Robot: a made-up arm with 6 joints. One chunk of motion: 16 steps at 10 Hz.
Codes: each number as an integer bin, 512 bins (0 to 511) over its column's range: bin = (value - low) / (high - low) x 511, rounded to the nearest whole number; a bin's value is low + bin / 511 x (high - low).
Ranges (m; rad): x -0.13..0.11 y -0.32..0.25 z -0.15..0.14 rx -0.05..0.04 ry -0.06..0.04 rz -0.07..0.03
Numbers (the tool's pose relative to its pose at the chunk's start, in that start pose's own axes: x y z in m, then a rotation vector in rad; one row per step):
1: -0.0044 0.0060 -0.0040 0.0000 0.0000 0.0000
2: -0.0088 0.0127 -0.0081 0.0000 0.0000 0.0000
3: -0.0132 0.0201 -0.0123 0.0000 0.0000 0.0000
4: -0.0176 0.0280 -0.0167 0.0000 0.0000 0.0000
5: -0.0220 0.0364 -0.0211 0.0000 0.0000 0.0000
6: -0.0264 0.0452 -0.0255 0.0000 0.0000 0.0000
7: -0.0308 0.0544 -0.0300 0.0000 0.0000 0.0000
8: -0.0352 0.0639 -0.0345 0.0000 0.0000 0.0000
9: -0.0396 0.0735 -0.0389 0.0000 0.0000 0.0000
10: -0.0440 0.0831 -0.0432 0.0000 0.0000 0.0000
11: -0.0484 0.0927 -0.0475 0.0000 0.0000 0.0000
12: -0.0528 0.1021 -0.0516 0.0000 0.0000 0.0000
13: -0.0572 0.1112 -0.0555 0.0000 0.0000 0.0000
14: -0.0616 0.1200 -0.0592 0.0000 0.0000 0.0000
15: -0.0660 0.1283 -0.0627 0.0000 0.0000 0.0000
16: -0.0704 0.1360 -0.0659 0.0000 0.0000 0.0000
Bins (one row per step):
1: 267 292 257 284 307 358
2: 258 298 250 284 307 358
3: 249 305 243 284 307 358
4: 239 312 235 284 307 358
5: 230 320 227 284 307 358
6: 221 327 219 284 307 358
7: 211 336 211 284 307 358
8: 202 344 204 284 307 358
9: 192 353 196 284 307 358
10: 183 361 188 284 307 358
11: 174 370 181 284 307 358
12: 164 378 173 284 307 358
13: 155 387 167 284 307 358
14: 146 394 160 284 307 358
15: 136 402 154 284 307 358
16: 127 409 148 284 307 358

